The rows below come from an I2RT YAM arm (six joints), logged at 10 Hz.
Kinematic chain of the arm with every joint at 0, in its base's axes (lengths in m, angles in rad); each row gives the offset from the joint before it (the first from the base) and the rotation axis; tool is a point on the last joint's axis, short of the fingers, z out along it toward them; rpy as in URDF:
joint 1: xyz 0 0 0.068 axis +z
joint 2: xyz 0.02 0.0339 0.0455 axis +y
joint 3: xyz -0.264 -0.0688 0 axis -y
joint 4: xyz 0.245 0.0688 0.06 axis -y
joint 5: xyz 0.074 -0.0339 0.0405 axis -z
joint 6: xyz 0.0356 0 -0.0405 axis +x
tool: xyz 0 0 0 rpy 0 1.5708 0
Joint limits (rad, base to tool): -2.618..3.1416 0..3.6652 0..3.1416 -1.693..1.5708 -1.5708..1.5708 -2.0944..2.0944
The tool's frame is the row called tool.
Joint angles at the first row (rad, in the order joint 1, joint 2, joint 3, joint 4, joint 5, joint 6):
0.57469, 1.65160, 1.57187, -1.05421, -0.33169, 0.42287
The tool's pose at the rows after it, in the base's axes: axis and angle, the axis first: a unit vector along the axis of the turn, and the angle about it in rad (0 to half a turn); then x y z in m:
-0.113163 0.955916 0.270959 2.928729 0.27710 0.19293 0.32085
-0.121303 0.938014 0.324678 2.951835 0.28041 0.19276 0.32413
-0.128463 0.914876 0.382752 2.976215 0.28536 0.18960 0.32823
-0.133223 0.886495 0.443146 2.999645 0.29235 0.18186 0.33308
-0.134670 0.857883 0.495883 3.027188 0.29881 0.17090 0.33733
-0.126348 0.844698 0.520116 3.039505 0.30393 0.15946 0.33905
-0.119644 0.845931 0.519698 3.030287 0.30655 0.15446 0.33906
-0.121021 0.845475 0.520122 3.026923 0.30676 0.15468 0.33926
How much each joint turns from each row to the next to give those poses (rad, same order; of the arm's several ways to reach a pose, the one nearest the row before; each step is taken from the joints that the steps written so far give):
-0.00610, 0.00000, -0.00001, 0.01871, -0.05341, 0.00037
-0.01677, -0.00001, 0.00001, 0.03470, -0.11749, -0.00036
-0.02711, -0.00001, -0.00002, 0.03700, -0.13314, -0.00002
-0.04120, 0.00002, 0.00003, 0.03698, -0.14687, 0.00038
-0.04652, -0.00002, -0.00005, 0.02104, -0.13999, -0.00036
-0.04081, 0.00000, 0.00003, -0.00002, -0.07057, 0.00001
-0.01642, 0.00004, 0.00004, 0.00036, 0.00037, -0.00040
0.00037, -0.00003, -0.00001, 0.00379, -0.00001, -0.00078

